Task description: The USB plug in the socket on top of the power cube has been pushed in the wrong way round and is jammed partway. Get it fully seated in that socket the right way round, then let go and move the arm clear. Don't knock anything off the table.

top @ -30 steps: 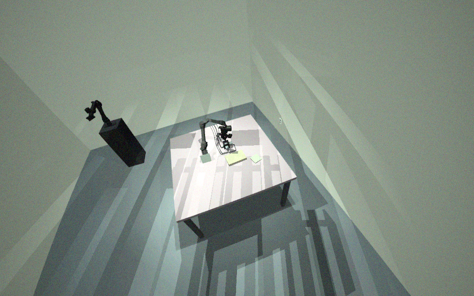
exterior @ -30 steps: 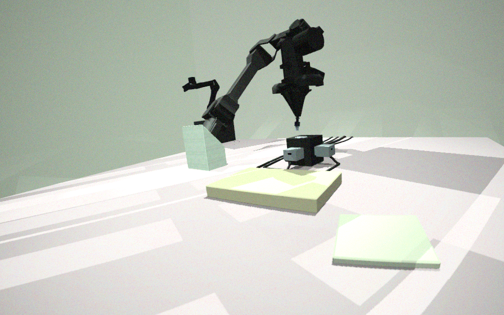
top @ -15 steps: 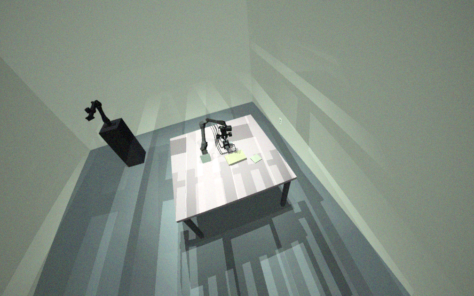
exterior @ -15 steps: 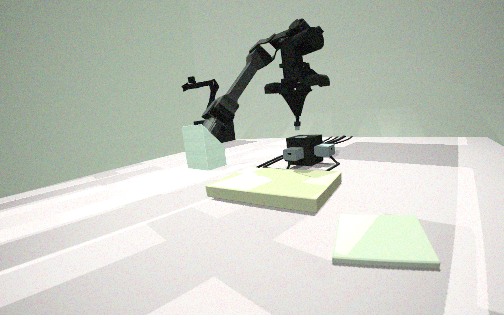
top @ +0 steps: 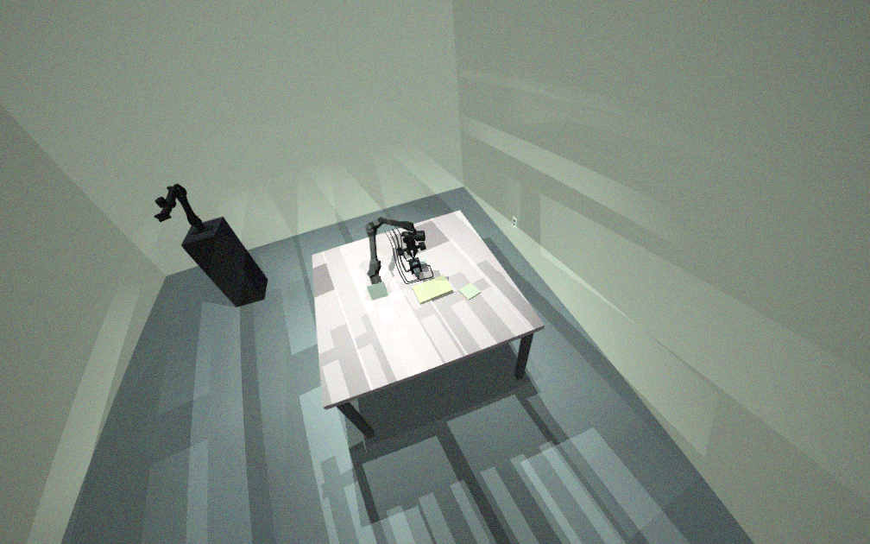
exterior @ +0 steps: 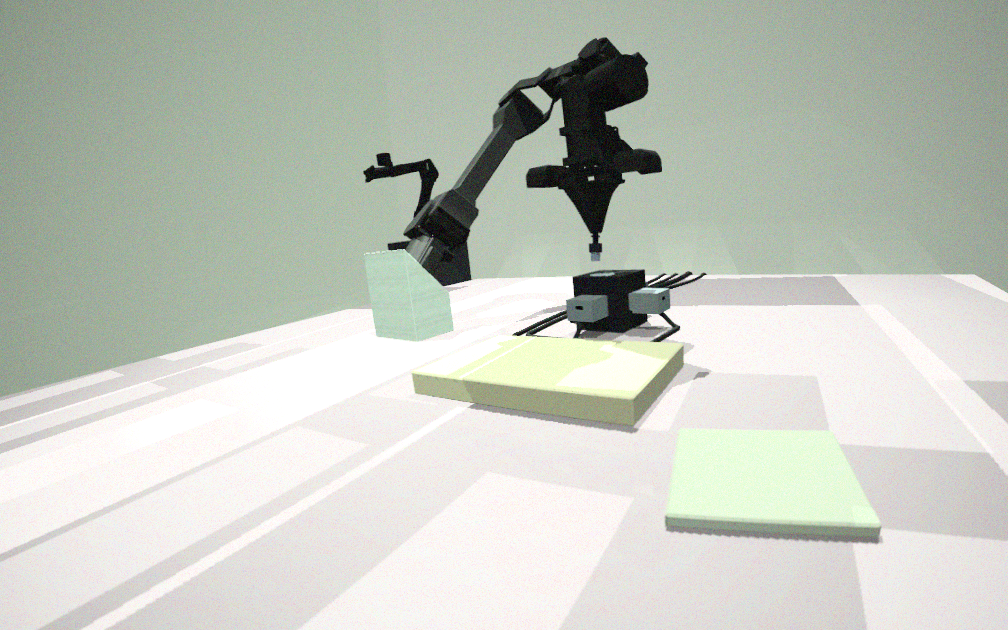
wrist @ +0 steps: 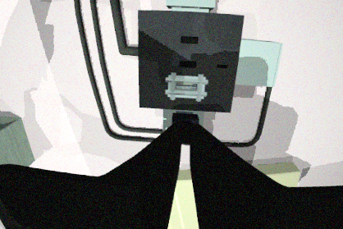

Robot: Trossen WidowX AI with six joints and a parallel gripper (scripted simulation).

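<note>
Right now my gripper tip is 1 cm to the right of the metal-rimmed socket and 7 cm above it. From my gripper tip the other things lie so: yellow-green slab 6 cm ahead, 21 cm to the right, 12 cm below; then USB plug 2 cm below; then thin green slab 29 cm ahead, 31 cm to the right, 13 cm below.
</note>
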